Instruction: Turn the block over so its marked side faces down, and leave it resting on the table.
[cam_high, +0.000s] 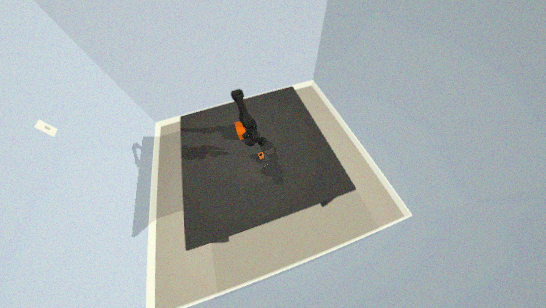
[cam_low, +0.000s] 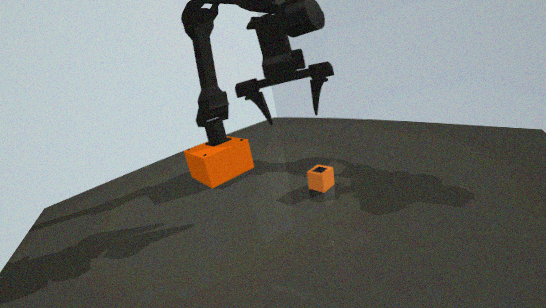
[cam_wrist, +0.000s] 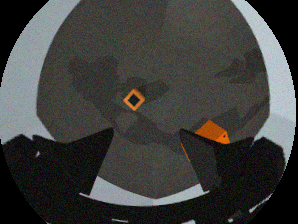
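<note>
My gripper tip is now 4 cm short of the orange block, 1 cm to the right of it and 12 cm above it.
</note>
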